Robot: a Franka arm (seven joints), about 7 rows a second.
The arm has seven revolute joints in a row. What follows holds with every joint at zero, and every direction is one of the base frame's. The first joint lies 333 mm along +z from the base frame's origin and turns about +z. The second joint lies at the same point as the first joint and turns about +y. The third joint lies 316 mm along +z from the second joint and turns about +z. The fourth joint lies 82.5 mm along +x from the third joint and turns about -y. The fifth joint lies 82.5 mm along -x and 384 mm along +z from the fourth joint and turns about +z. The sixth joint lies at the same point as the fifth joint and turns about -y. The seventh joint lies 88 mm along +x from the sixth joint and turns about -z. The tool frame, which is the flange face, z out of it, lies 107 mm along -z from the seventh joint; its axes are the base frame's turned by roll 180, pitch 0 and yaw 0 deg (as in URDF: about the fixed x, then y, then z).
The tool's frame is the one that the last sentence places.
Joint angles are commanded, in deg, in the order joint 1, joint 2, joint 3, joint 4, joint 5, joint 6, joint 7. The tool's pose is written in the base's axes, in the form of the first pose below.
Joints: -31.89 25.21 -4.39 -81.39 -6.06 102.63 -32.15
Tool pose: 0.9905, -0.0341, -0.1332, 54.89; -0.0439, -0.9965, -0.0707, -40.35; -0.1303, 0.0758, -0.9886, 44.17; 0, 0, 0, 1
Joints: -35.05 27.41 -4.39 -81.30 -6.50 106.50 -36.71
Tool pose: 0.9930, -0.0001, -0.1177, 53.52; -0.0107, -0.9959, -0.0893, -43.99; -0.1172, 0.0900, -0.9890, 42.18; 0, 0, 0, 1
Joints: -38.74 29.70 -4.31 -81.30 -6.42 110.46 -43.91
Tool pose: 0.9926, 0.0691, -0.1002, 51.51; 0.0590, -0.9932, -0.1004, -47.89; -0.1065, 0.0937, -0.9899, 39.97; 0, 0, 0, 1
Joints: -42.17 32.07 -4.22 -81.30 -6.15 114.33 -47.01
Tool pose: 0.9940, 0.0701, -0.0837, 49.39; 0.0608, -0.9921, -0.1096, -51.39; -0.0907, 0.1038, -0.9904, 37.63; 0, 0, 0, 1
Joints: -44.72 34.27 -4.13 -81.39 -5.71 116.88 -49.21
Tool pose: 0.9945, 0.0673, -0.0798, 47.58; 0.0588, -0.9928, -0.1043, -53.81; -0.0863, 0.0990, -0.9913, 35.20; 0, 0, 0, 1
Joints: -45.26 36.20 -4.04 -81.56 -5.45 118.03 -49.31
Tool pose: 0.9941, 0.0621, -0.0887, 47.30; 0.0542, -0.9946, -0.0887, -54.30; -0.0937, 0.0834, -0.9921, 32.81; 0, 0, 0, 1
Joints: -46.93 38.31 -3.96 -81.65 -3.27 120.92 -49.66
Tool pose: 0.9980, 0.0248, -0.0583, 46.23; 0.0205, -0.9971, -0.0731, -55.77; -0.0599, 0.0718, -0.9956, 30.51; 0, 0, 0, 1
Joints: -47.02 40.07 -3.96 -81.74 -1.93 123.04 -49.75
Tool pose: 0.9991, 0.0146, -0.0410, 46.39; 0.0119, -0.9979, -0.0642, -55.94; -0.0418, 0.0636, -0.9971, 28.53; 0, 0, 0, 1
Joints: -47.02 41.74 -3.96 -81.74 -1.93 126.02 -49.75
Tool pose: 0.9995, 0.0174, -0.0266, 46.66; 0.0151, -0.9965, -0.0821, -56.20; -0.0279, 0.0816, -0.9963, 26.89; 0, 0, 0, 1
